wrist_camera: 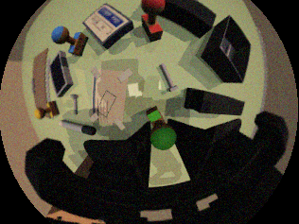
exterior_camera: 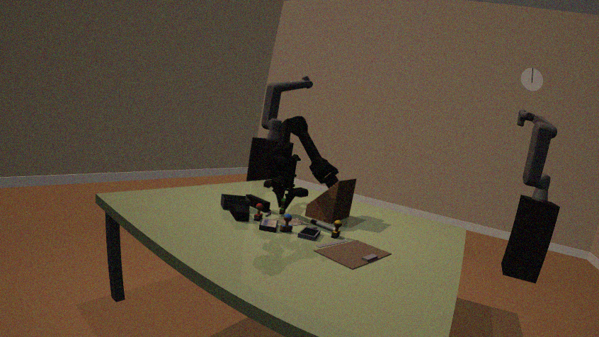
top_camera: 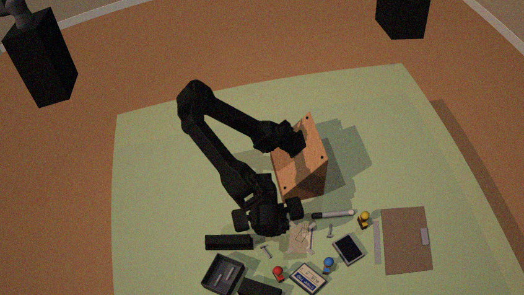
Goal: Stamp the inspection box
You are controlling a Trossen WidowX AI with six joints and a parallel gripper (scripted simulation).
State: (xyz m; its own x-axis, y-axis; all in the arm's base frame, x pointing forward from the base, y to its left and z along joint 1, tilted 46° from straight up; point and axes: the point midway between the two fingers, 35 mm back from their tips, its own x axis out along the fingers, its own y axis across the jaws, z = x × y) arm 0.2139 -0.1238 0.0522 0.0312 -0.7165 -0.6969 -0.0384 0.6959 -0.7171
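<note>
Right now my gripper tip is 12 cm short of the dark ink pad, 21 cm to the right of it and 2 cm above it. From my gripper tip the other things lie so: pale card 4 cm ahead, 9 cm to the left, 3 cm below; black block 2 cm ahead, 12 cm to the right, 1 cm below; green-knobbed stamp right at my gripper tip.
</note>
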